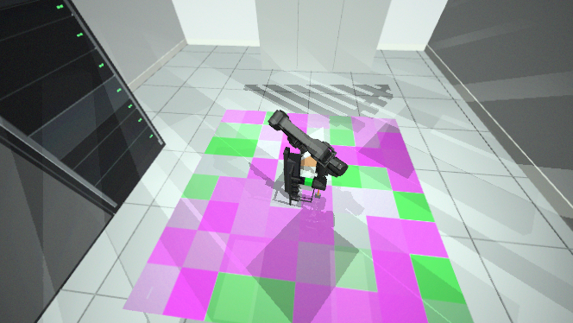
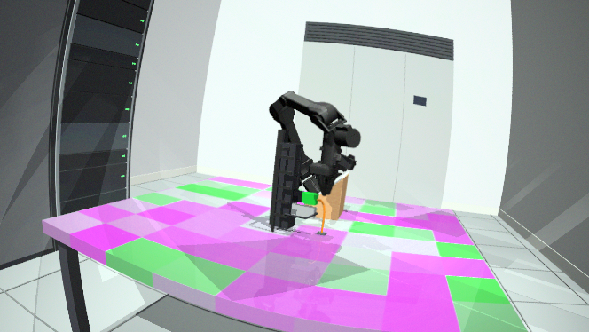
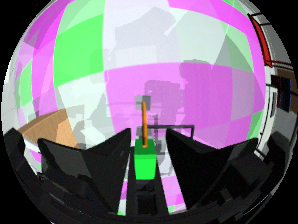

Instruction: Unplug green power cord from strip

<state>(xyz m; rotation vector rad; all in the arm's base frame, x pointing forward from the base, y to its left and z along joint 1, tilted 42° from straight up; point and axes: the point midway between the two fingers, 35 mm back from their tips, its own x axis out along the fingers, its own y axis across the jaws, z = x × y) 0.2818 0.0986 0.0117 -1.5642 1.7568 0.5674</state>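
Right now my gripper tip is 7 cm to the left of the green plug, 1 cm past it and 1 cm above it.
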